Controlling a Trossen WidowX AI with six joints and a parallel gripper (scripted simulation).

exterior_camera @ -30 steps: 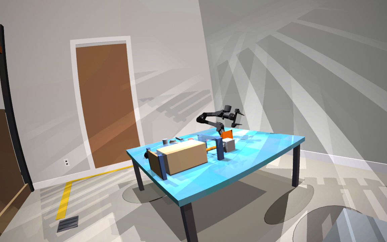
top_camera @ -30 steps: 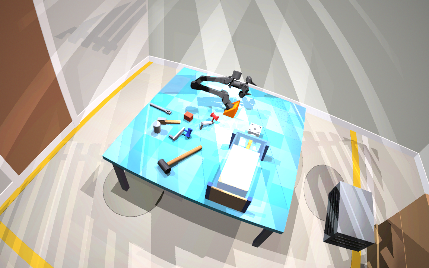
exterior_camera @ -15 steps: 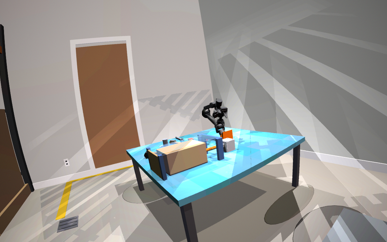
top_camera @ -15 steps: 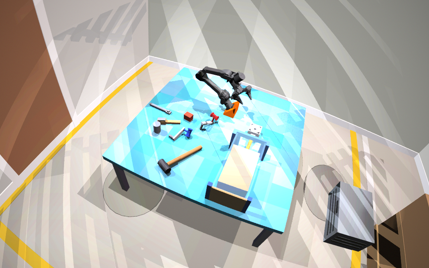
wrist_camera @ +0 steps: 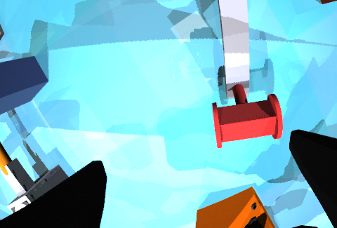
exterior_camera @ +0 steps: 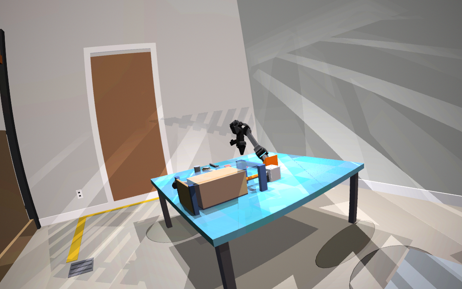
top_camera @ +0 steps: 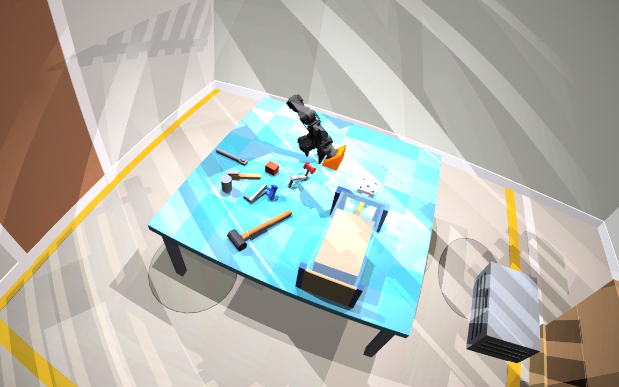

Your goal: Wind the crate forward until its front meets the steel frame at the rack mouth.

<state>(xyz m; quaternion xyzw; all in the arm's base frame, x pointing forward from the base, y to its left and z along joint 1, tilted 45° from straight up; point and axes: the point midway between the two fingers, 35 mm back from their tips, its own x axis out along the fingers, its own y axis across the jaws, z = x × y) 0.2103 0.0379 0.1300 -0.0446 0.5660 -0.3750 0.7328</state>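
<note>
Right now my gripper tip is 1 cm short of the winch handle, 5 cm to the left of it and 12 cm above it. The rest, counted from my gripper tip: red knob 3 cm behind, 2 cm to the right, 11 cm below; then grey winch 3 cm behind, 29 cm to the left, 12 cm below; then blue-ended crank 20 cm ahead, 19 cm to the right, 13 cm below.
</note>
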